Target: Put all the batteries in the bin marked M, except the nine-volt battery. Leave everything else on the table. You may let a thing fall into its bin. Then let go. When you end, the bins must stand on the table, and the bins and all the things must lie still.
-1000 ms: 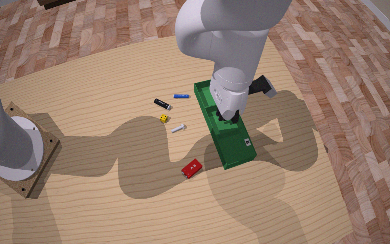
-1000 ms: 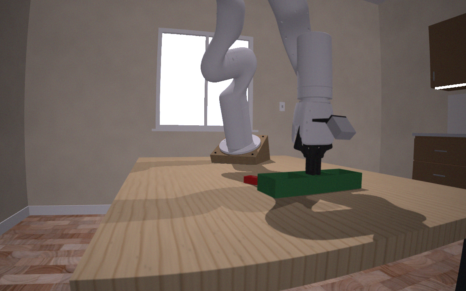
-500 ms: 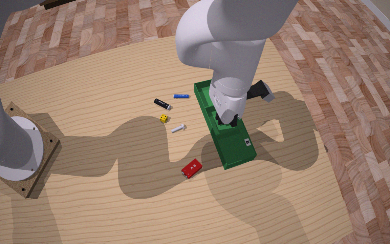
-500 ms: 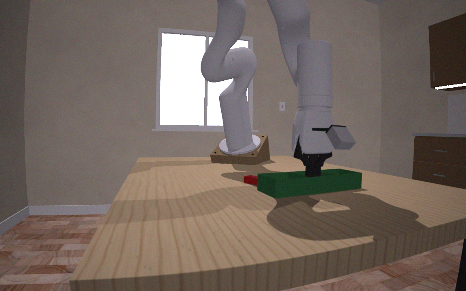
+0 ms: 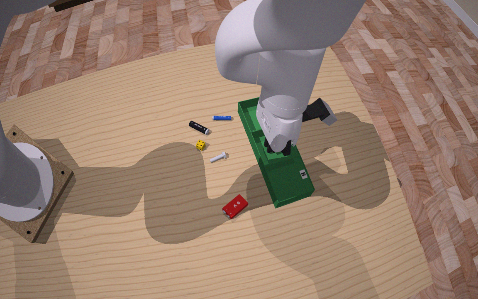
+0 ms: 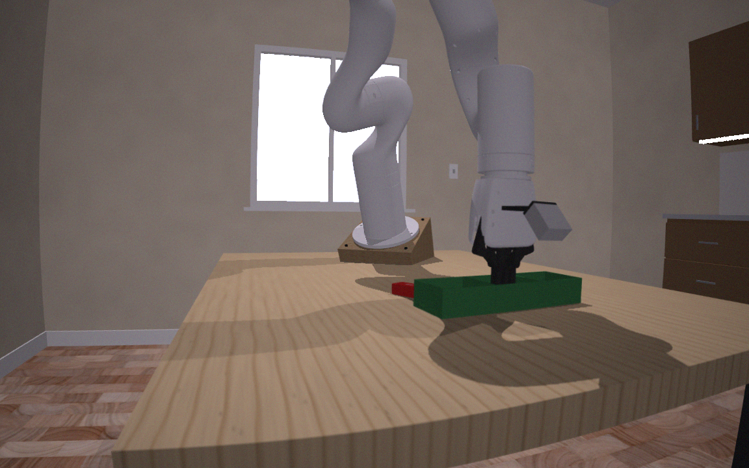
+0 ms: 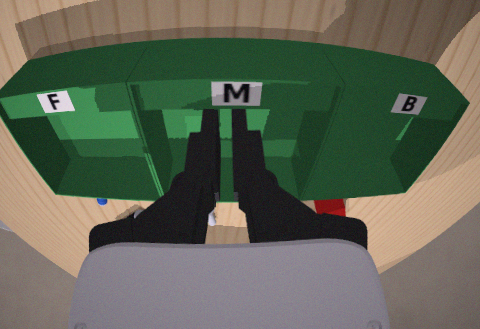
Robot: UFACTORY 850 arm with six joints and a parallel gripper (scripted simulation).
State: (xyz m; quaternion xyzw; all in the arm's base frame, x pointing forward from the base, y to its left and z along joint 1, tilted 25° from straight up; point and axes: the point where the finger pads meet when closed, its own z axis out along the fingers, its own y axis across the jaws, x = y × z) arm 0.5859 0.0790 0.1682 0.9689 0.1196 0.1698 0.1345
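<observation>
My gripper is now 2 cm above the green three-part bin. Also, from my hand: yellow die: 15 cm behind, 3 cm to the left, 3 cm below; then white bolt: 11 cm behind, 3 cm below; then blue battery: 10 cm behind, 10 cm to the left, 3 cm below.
</observation>
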